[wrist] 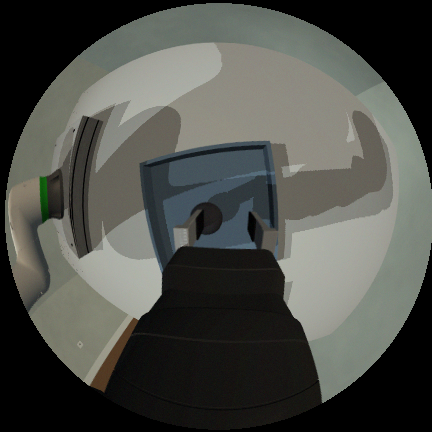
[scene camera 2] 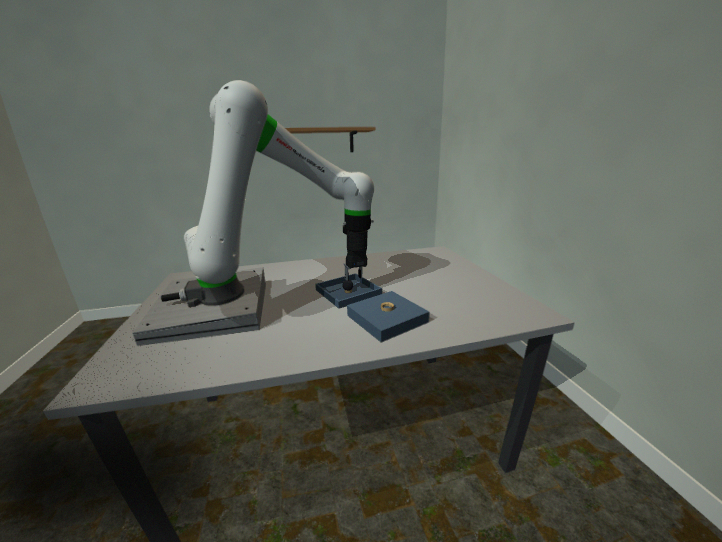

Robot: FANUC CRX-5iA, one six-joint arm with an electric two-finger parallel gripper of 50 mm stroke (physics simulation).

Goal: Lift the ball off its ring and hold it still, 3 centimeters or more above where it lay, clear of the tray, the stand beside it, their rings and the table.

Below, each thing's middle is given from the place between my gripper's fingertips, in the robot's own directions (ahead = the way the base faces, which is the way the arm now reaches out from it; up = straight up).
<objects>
Right now the blue tray (scene camera 2: 332,290) is 30 mm behind my hand, 10 mm to the right of it and 40 mm below it.
</objects>
